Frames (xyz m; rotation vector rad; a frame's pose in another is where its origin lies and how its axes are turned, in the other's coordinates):
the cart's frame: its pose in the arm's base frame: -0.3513 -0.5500 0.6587 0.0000 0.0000 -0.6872
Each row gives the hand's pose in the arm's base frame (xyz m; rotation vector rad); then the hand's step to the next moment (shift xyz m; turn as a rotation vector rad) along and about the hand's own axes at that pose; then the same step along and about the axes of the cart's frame.
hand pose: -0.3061 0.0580 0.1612 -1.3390 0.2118 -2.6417
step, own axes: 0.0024 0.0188 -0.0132 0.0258 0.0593 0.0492
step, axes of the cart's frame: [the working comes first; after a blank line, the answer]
step, axes of the arm's base frame: -0.0104 -0.0182 -0.0097 0.0300 -0.0658 0.0370

0.0035 -0.0207 -0.0097 0.0650 -0.0318 0.0370
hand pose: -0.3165 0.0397 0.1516 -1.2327 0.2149 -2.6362
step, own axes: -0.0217 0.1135 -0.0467 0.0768 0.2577 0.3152
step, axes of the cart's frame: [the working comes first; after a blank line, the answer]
step, axes of the arm's base frame: -0.0067 -0.1020 -0.0713 0.2307 -0.2805 0.1994

0.0595 -0.0831 -0.0713 0.3563 -0.0705 0.1994
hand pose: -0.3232 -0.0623 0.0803 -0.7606 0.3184 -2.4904
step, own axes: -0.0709 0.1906 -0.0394 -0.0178 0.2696 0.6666
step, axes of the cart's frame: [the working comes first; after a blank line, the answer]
step, axes of the arm's base frame: 0.1049 -0.1195 -0.1327 0.5047 -0.2650 0.4387

0.1569 -0.0258 -0.1327 0.5582 0.1153 0.4387
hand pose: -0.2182 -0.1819 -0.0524 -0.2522 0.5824 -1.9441
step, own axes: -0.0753 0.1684 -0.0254 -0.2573 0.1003 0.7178
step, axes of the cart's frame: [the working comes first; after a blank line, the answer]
step, axes of the arm's base frame: 0.1557 0.0178 -0.1005 0.4959 -0.0075 0.5878

0.1091 0.1125 -0.1005 0.3881 0.3088 0.5878
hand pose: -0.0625 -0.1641 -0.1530 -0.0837 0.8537 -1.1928
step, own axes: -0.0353 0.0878 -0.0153 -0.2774 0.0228 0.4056
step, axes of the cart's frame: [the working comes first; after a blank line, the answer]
step, axes of the arm's base frame: 0.0551 0.0707 -0.0339 0.2401 0.0926 0.4192

-0.0022 0.0896 -0.0339 0.1269 0.2239 0.4192
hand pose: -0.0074 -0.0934 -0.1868 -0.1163 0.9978 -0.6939
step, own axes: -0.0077 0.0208 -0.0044 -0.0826 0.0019 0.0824
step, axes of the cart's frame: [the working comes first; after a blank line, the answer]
step, axes of the arm's base frame: 0.0038 0.0217 -0.0050 0.0383 0.0320 0.1055

-0.0108 0.0192 -0.0050 0.0093 0.0491 0.1055
